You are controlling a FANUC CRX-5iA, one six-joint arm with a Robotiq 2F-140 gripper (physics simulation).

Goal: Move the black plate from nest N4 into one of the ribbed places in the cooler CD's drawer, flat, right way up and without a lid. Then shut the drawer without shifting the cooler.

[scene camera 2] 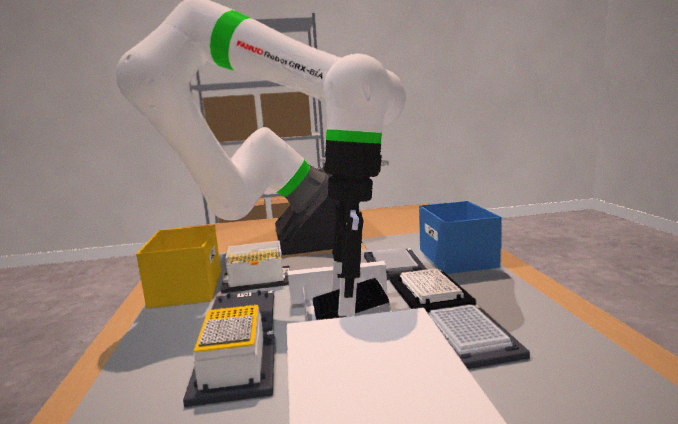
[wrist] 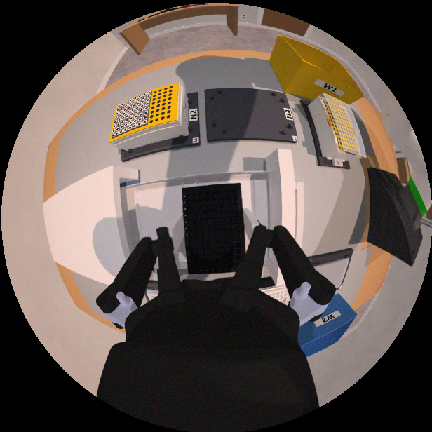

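Seen in the pictures: gripper, fingertip midpoint: [scene camera 2: 342, 304]; arm's base, link origin: [scene camera 2: 311, 194].
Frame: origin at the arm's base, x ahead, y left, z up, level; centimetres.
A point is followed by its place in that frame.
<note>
The black plate [scene camera 2: 375, 295] {x 60.7, y 13.1, z -6.4 cm} [wrist: 214, 212] is between the fingers of my gripper [scene camera 2: 348, 300] {x 58.6, y 7.2, z -8.8 cm} [wrist: 212, 219], which is shut on it. In the scene view the plate looks tilted, its right side higher. It is over the pulled-out white drawer, between the drawer front [scene camera 2: 305, 285] {x 50.3, y 0.2, z -8.2 cm} [wrist: 286, 192] and the white cooler [scene camera 2: 370, 370] {x 85.6, y 10.1, z -4.2 cm} [wrist: 82, 210]. No lid shows on the plate. The plate and the gripper hide part of the drawer floor, and the gap below the plate cannot be judged. Nest N4 [scene camera 2: 260, 300] {x 48.9, y -9.2, z -11.4 cm} [wrist: 247, 115] is bare.
A yellow-topped tip rack [scene camera 2: 230, 340] {x 75.4, y -8.6, z -5.0 cm} [wrist: 145, 115] stands at N2. A second tip rack [scene camera 2: 255, 265] {x 39.1, y -11.4, z -7.5 cm} [wrist: 337, 125] stands near yellow bin W1 [scene camera 2: 177, 270] {x 45.7, y -26.1, z -5.0 cm} [wrist: 310, 67]. Blue bin W2 [scene camera 2: 460, 242] {x 38.3, y 34.3, z -5.5 cm} [wrist: 327, 327], a white plate [scene camera 2: 431, 285] {x 49.9, y 25.1, z -10.1 cm} and a grey plate [scene camera 2: 470, 327] {x 67.3, y 27.5, z -10.0 cm} are on the other side.
</note>
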